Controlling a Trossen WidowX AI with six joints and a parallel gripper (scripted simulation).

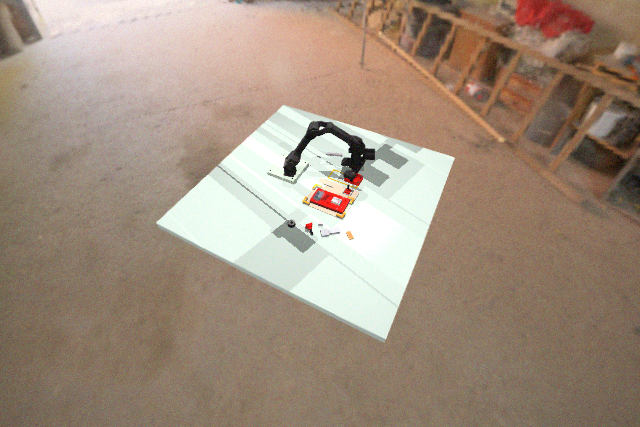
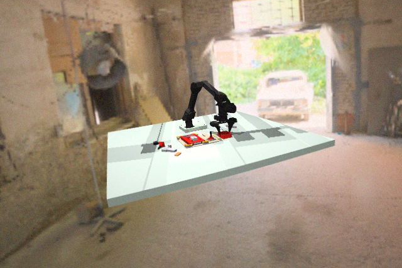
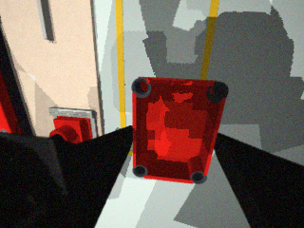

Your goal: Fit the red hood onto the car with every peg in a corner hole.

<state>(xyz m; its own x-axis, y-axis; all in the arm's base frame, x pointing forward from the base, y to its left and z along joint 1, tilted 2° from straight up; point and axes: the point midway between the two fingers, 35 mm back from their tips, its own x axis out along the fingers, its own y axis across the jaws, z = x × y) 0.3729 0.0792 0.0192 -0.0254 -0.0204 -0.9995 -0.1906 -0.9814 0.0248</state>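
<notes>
The red hood lies 1 cm below my gripper tip. Also, from my gripper tip: grey bar 17 cm behind, 19 cm to the left, 1 cm below.
</notes>
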